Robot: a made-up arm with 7 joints. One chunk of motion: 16 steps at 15 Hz.
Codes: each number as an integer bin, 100 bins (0 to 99) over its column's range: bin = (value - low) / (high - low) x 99, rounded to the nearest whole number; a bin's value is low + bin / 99 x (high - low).
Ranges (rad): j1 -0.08..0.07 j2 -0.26..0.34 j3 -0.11..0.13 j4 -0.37..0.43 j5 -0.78..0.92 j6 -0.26..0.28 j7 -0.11..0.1
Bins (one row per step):
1: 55 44 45 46 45 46 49
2: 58 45 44 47 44 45 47
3: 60 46 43 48 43 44 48
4: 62 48 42 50 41 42 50
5: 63 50 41 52 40 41 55
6: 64 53 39 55 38 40 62
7: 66 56 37 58 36 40 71
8: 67 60 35 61 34 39 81
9: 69 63 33 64 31 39 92
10: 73 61 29 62 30 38 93
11: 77 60 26 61 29 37 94
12: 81 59 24 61 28 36 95
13: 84 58 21 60 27 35 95
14: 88 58 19 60 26 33 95
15: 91 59 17 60 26 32 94
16: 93 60 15 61 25 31 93
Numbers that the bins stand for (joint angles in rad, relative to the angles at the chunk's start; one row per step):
1: 0.0033 0.0067 -0.0009 0.0017 -0.0073 -0.0091 -0.0061
2: 0.0079 0.0127 -0.0033 0.0098 -0.0244 -0.0145 -0.0103
3: 0.0109 0.0188 -0.0058 0.0179 -0.0416 -0.0200 -0.0082
4: 0.0139 0.0309 -0.0082 0.0340 -0.0760 -0.0309 -0.0039
5: 0.0155 0.0430 -0.0106 0.0502 -0.0931 -0.0364 0.0067
6: 0.0170 0.0612 -0.0155 0.0744 -0.1275 -0.0418 0.0215
7: 0.0200 0.0794 -0.0203 0.0987 -0.1618 -0.0418 0.0406
8: 0.0215 0.1036 -0.0252 0.1229 -0.1962 -0.0473 0.0618
9: 0.0245 0.1218 -0.0300 0.1472 -0.2477 -0.0473 0.0852
10: 0.0306 0.1097 -0.0397 0.1310 -0.2648 -0.0527 0.0873
11: 0.0367 0.1036 -0.0470 0.1229 -0.2820 -0.0582 0.0894
12: 0.0427 0.0976 -0.0518 0.1229 -0.2992 -0.0636 0.0915
13: 0.0473 0.0915 -0.0591 0.1148 -0.3164 -0.0691 0.0915
14: 0.0533 0.0915 -0.0639 0.1148 -0.3335 -0.0800 0.0915
15: 0.0579 0.0976 -0.0688 0.1148 -0.3335 -0.0855 0.0894
16: 0.0609 0.1036 -0.0736 0.1229 -0.3507 -0.0909 0.0873

